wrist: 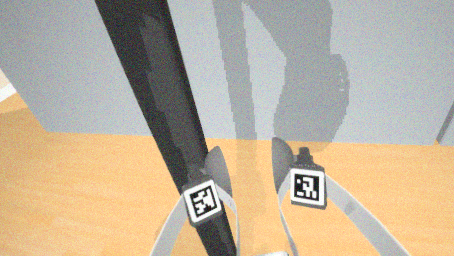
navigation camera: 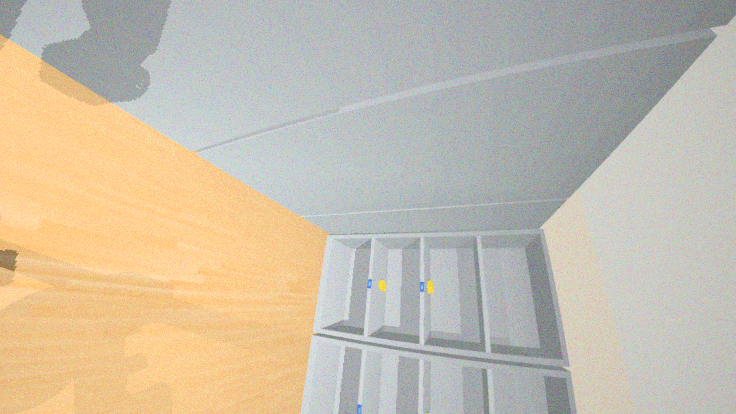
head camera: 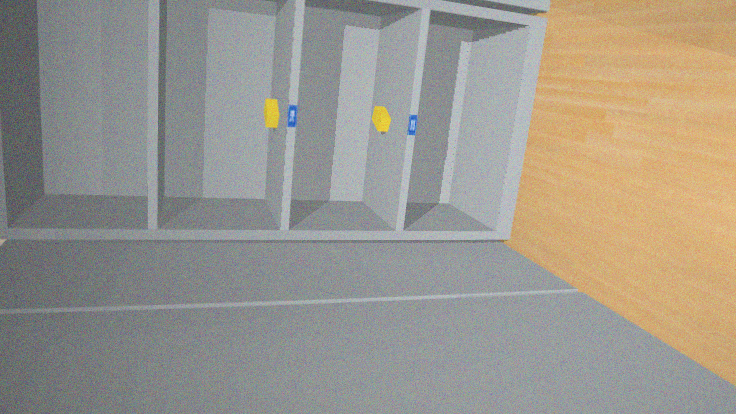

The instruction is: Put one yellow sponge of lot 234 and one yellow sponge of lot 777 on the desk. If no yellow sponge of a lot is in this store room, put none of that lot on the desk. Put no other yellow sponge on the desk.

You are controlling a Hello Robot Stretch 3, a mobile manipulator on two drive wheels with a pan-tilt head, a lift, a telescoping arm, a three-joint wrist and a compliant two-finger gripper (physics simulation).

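Places are measured from the robot's base along level axes (x ahead, y left, z up), in metres.
Pixels of known places: gripper, between the fingertips: (wrist: 248,160).
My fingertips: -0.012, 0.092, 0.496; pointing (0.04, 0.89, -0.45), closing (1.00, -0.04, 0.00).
Observation:
Behind a point stands the place of what it marks, as x, y, z.
The head and navigation views are turned sideways. A yellow sponge (head camera: 271,113) {2.043, -0.492, 1.020} (navigation camera: 430,286) {2.044, -0.486, 1.020} sits on one shelf of a grey rack, behind a blue label (head camera: 292,115) {1.852, -0.443, 0.974} (navigation camera: 422,286) {1.854, -0.439, 0.978} on the shelf edge. A second yellow sponge (head camera: 381,119) {2.038, -0.500, 0.575} (navigation camera: 382,285) {2.045, -0.501, 0.573} sits one shelf lower, behind another blue label (head camera: 412,124) {1.852, -0.443, 0.518} (navigation camera: 369,283) {1.854, -0.439, 0.516}. The print on both labels is too small to read. My gripper (wrist: 248,160) {-0.012, 0.092, 0.496} is open and empty above the wooden floor, in front of a grey panel. The desk does not show in these views.
A second rack section (navigation camera: 378,365) {1.961, -1.221, 0.534} adjoins the first, with a blue label (navigation camera: 359,409) {1.549, -1.323, 0.520} at the frame's bottom edge. A long grey panelled surface (head camera: 257,350) {1.330, 0.254, 1.149} (navigation camera: 411,154) {0.983, 0.374, 1.090} (wrist: 400,75) {0.504, 0.539, 0.274} runs beside the racks. Wooden floor (head camera: 643,154) {1.274, -0.266, 0.001} (navigation camera: 154,231) {0.530, 0.065, 0.000} and a pale wall (navigation camera: 669,231) {1.662, -0.045, 2.437} show too.

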